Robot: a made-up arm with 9 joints. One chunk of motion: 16 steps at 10 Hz.
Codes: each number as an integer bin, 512 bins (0 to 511) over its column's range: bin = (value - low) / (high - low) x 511, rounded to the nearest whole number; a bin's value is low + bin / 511 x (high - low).
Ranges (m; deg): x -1.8..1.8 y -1.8..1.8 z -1.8..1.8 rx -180..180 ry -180..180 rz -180..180
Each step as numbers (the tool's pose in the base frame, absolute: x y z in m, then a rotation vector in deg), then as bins.
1 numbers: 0.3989 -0.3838 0.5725 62.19 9.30 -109.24
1 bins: 312 201 337 344 269 100
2 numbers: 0.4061 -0.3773 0.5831 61.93 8.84 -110.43
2 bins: 313 202 338 343 268 99
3 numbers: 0.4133 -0.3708 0.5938 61.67 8.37 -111.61
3 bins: 314 203 340 343 267 97
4 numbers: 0.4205 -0.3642 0.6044 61.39 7.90 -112.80
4 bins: 315 204 341 343 267 95
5 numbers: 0.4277 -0.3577 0.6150 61.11 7.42 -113.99
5 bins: 316 205 343 342 266 94
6 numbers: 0.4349 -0.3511 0.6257 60.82 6.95 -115.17
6 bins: 317 206 344 342 265 92
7 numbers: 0.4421 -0.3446 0.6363 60.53 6.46 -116.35
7 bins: 318 207 346 341 265 90
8 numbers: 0.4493 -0.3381 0.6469 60.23 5.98 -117.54
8 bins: 319 208 347 341 264 89
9 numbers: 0.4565 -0.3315 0.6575 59.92 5.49 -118.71
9 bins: 320 208 349 341 263 87
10 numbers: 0.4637 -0.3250 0.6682 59.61 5.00 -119.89
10 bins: 321 209 350 340 263 85
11 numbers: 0.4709 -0.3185 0.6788 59.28 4.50 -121.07
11 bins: 322 210 352 340 262 84
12 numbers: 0.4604 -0.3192 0.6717 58.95 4.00 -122.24
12 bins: 321 210 351 339 261 82
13 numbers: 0.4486 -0.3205 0.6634 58.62 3.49 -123.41
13 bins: 319 210 350 339 260 80
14 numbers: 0.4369 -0.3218 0.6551 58.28 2.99 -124.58
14 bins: 318 210 348 338 260 79
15 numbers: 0.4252 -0.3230 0.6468 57.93 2.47 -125.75
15 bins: 316 210 347 338 259 77
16 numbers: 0.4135 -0.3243 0.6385 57.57 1.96 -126.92
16 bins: 314 209 346 337 258 75
